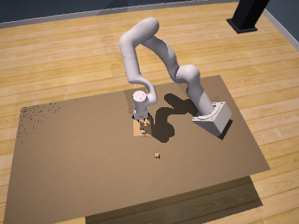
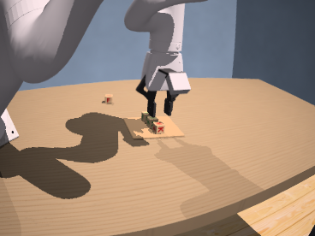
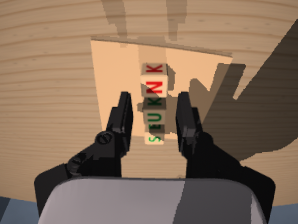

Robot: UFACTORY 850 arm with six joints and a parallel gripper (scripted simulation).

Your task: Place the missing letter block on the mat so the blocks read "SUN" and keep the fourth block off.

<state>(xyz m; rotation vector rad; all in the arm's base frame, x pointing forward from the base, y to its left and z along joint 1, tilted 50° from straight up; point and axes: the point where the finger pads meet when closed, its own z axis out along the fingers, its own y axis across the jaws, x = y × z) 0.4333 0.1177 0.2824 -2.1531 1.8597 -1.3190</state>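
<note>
Right now the N block is 6 cm below my hand. From my hand the other things lie so: tan mat 7 cm below, 4 cm to the left.
</note>
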